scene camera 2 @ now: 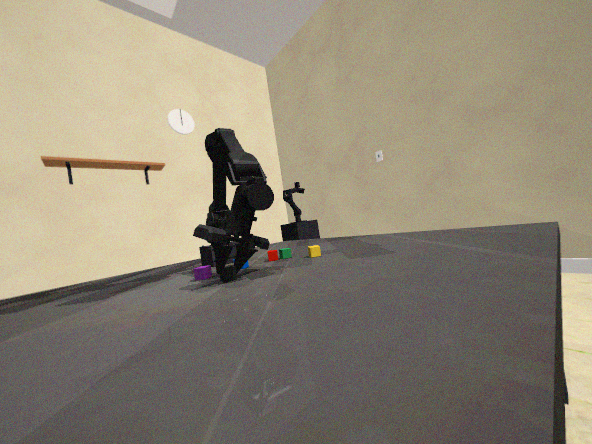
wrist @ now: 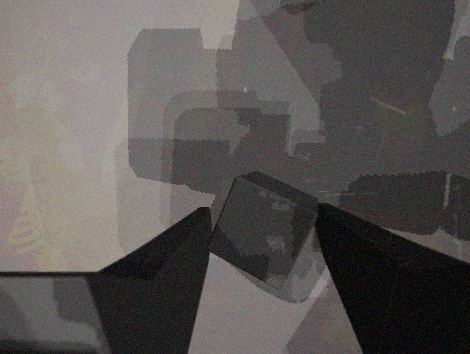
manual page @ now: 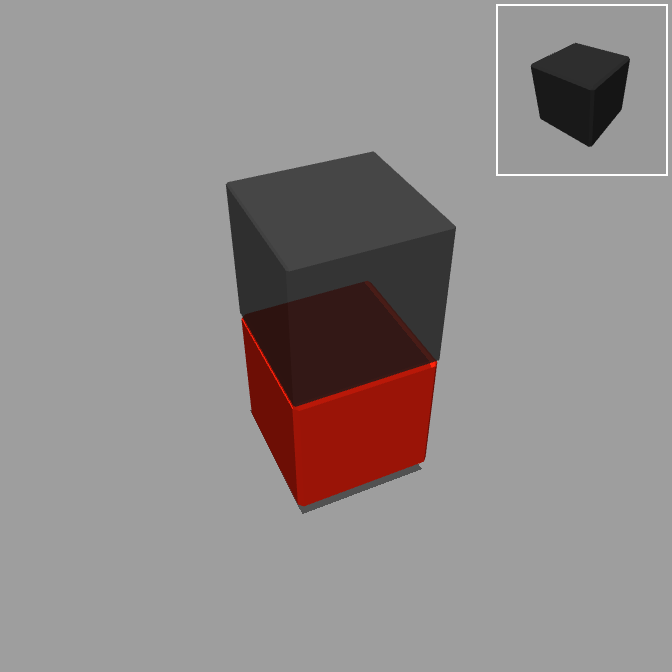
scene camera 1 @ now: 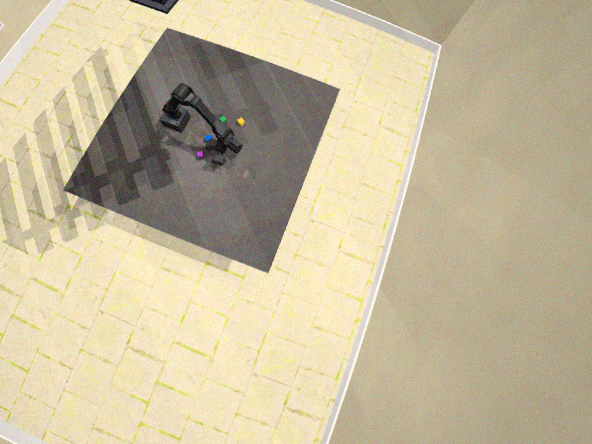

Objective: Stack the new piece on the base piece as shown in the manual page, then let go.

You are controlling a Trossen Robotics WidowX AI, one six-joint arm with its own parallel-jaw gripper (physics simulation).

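Pixels of known places: gripper, fingertip midpoint: (scene camera 2: 226, 274) (wrist: 262, 215); arm's base, link origin: (scene camera 1: 175, 115).
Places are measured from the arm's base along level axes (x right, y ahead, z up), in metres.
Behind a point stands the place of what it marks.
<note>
A black cube (wrist: 265, 225) {x 0.122, y 0.340, z -0.043 m} sits between the fingertips in the wrist view, turned at an angle to them. My gripper (wrist: 262, 215) {x 0.126, y 0.341, z -0.059 m} (scene camera 2: 227, 274) {x 0.126, y 0.341, z -0.059 m} is low at the dark table top and shut on this cube, with a finger against it at each side. The fingers hide the cube in scene camera 2. A purple cube (scene camera 1: 200, 154) {x 0.149, y 0.236, z -0.043 m} (scene camera 2: 202, 272) {x 0.154, y 0.249, z -0.055 m} lies close beside the gripper. A blue cube (scene camera 1: 208, 137) {x 0.033, y 0.226, z -0.043 m} (scene camera 2: 244, 265) {x 0.034, y 0.243, z -0.065 m} is partly hidden behind the fingers in scene camera 2. A red cube (scene camera 2: 273, 255) {x -0.074, y 0.236, z -0.057 m} and a green cube (scene camera 1: 223, 119) {x -0.114, y 0.250, z -0.043 m} (scene camera 2: 285, 253) {x -0.107, y 0.257, z -0.057 m} lie farther back.
A yellow cube (scene camera 1: 241, 121) {x -0.148, y 0.354, z -0.043 m} (scene camera 2: 314, 251) {x -0.141, y 0.360, z -0.057 m} lies apart from the green one. The dark table top (scene camera 1: 240, 215) {x 0.377, y 0.601, z -0.075 m} (scene camera 2: 350, 325) {x 0.154, y 0.724, z -0.074 m} carries the arm and cubes. A second small arm stands on a black box (scene camera 2: 300, 230) in the background. A wooden shelf (scene camera 2: 105, 163) hangs on the wall.
</note>
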